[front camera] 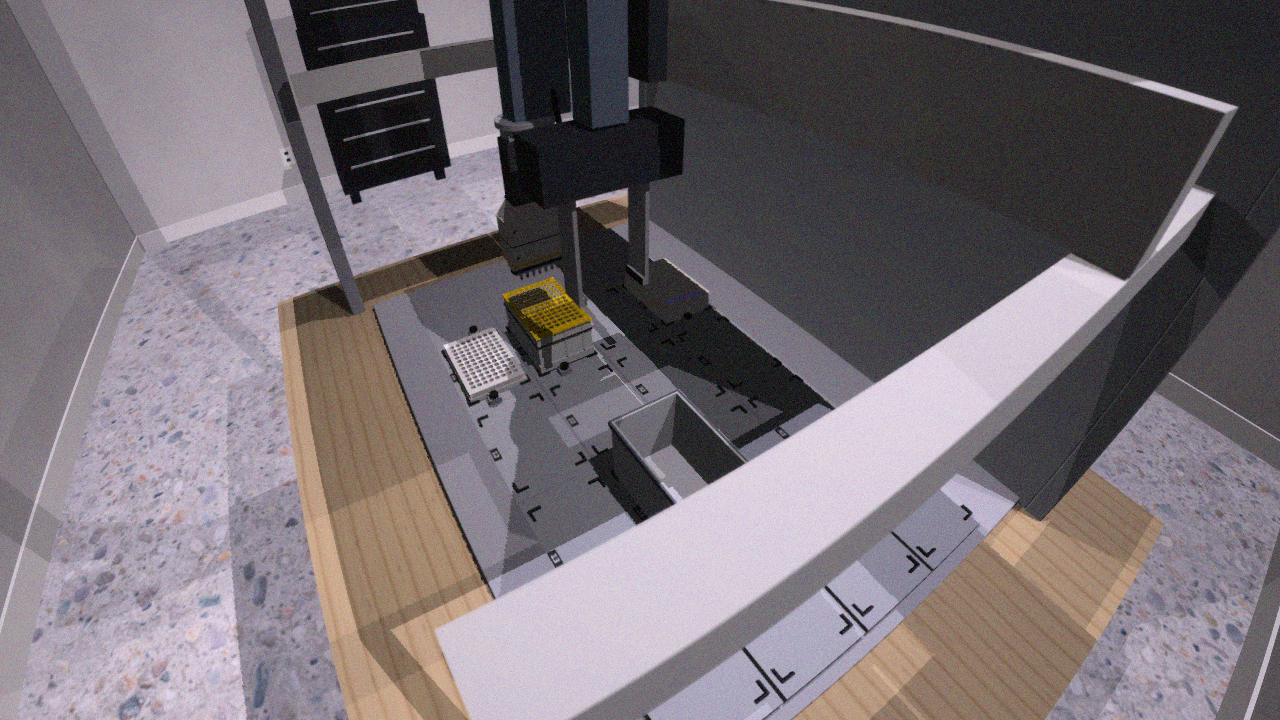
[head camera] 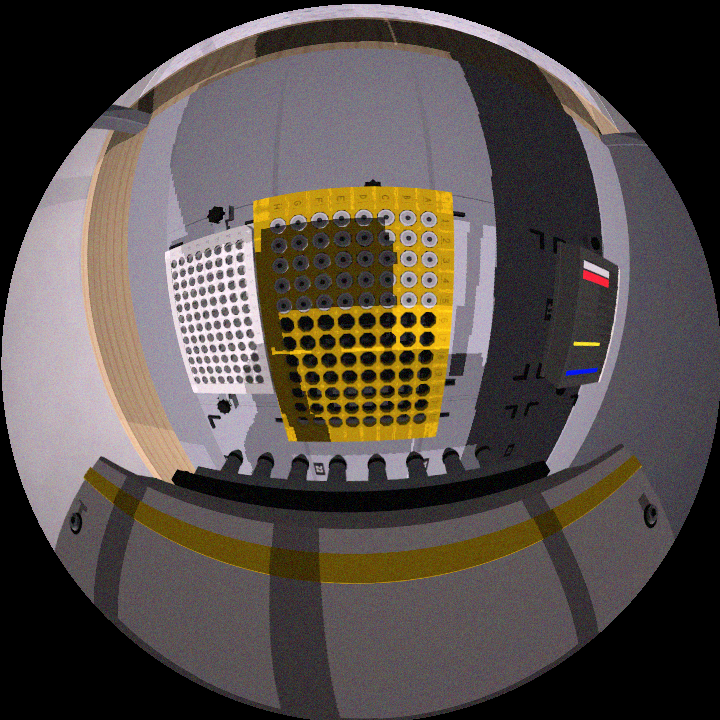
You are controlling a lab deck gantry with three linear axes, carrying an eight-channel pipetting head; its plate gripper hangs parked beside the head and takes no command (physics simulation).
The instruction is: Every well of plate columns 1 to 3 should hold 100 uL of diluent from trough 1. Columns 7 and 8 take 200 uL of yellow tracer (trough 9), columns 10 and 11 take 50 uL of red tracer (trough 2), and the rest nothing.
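The white plate (front camera: pixel 483 360) (head camera: pixel 216 312) lies flat at the left of the yellow tip rack (front camera: pixel 547 308) (head camera: pixel 444 288). Pale tips fill the rack's columns 1 to 5; the holes from column 6 on are dark and empty. The trough block (front camera: pixel 669 291) (head camera: pixel 562 315) stands to the right in shadow; white, red, yellow and blue strips show in it. The pipetting head (front camera: pixel 529 234) hangs behind the rack, above deck height. Its nozzles (head camera: pixel 357 466) show as short dark stubs with no long tips. My plate gripper (front camera: pixel 609 288) hangs beside the head, open and empty. Liquid in the plate's wells cannot be made out.
A deep grey open bin (front camera: pixel 708 440) stands on the deck towards the front. A broad white rail (front camera: pixel 760 501) crosses the front view and hides part of the bin. A wooden border (front camera: pixel 331 429) (head camera: pixel 110 268) surrounds the deck, and a dark panel stands along the right.
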